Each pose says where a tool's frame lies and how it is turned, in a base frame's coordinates. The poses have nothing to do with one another.
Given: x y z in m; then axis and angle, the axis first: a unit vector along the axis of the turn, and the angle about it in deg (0 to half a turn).
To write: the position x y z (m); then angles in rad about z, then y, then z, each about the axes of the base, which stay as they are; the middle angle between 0 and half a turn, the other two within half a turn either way. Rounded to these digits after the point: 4 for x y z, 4 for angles.
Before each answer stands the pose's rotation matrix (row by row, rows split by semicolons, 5 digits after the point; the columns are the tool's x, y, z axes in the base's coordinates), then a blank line. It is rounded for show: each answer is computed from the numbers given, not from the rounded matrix.
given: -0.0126, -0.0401, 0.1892, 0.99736, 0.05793, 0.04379, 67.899
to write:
0.99671 -0.00453 0.08092; 0.07661 0.37833 -0.92249; -0.02643 0.92566 0.37744

-0.0126, -0.0401, 0.1892, 1.5423, 1.1838, -1.4833
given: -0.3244, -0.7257, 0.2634, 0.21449, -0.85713, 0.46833, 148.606
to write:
-0.76833 -0.58474 -0.26030; -0.09681 0.50817 -0.85580; 0.63269 -0.63233 -0.44705

-0.3244, -0.7257, 0.2634, -2.3565, 2.0343, -1.8661
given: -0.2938, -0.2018, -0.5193, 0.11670, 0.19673, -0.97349, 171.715
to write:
-0.96247 0.18595 -0.19768; -0.09460 -0.91256 -0.39785; -0.25437 -0.36421 0.89590

-0.2938, -0.2018, -0.5193, -0.9611, 0.4603, -2.0319
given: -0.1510, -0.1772, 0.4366, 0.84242, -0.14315, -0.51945, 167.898
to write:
0.42581 -0.12960 -0.89548; -0.34741 -0.93725 -0.02955; -0.83546 0.32368 -0.44411

-0.1510, -0.1772, 0.4366, 0.3696, 2.0310, -3.1086
